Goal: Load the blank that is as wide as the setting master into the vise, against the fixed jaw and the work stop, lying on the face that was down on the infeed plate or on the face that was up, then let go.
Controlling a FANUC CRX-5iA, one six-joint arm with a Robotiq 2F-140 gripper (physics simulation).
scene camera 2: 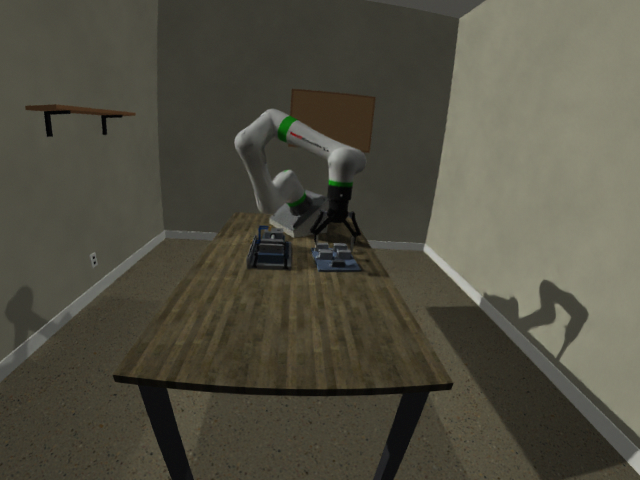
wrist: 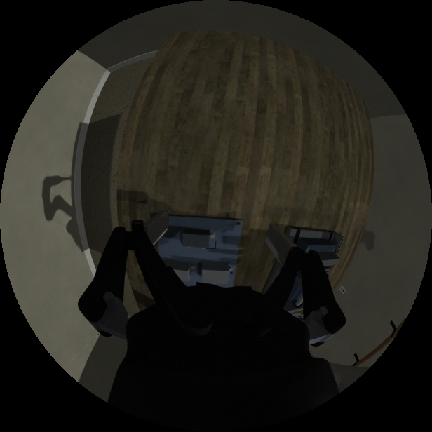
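Seen in the pictures: gripper, fingertip midpoint: (scene camera 2: 333,250); arm's base at its link origin: (scene camera 2: 301,207).
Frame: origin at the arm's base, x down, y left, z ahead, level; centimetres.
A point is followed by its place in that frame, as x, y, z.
Note:
The blue infeed plate (scene camera 2: 326,268) {12.7, -1.9, 58.1} (wrist: 227,231) bears several grey blocks. A darker block (scene camera 2: 338,263) {10.8, 3.7, 57.5} (wrist: 196,239) sits alone near the plate's front edge. Behind it are two lighter blocks, one (scene camera 2: 325,254) {9.9, 0.3, 49.1} (wrist: 216,273) on the vise side and one (scene camera 2: 343,254) {10.2, 9.0, 49.5} (wrist: 181,271) beside it; further blocks stand at the back. I cannot tell which blank matches the setting master's width. The vise (scene camera 2: 271,248) {5.4, -24.9, 50.7} (wrist: 328,260) stands left of the plate in the scene view, partly behind a finger in the wrist view. My gripper (scene camera 2: 334,241) {2.6, -0.9, 61.8} (wrist: 218,226) is open and empty above the plate.
The wooden table (scene camera 2: 289,320) {13.5, -24.9, 91.5} (wrist: 225,125) extends in front of plate and vise. The robot's base (scene camera 2: 299,222) {5.7, -3.8, 12.5} is behind them. A blue upright part (scene camera 2: 262,227) {2.6, -26.7, 31.4} rises at the back of the vise. A strip of table separates vise and plate.

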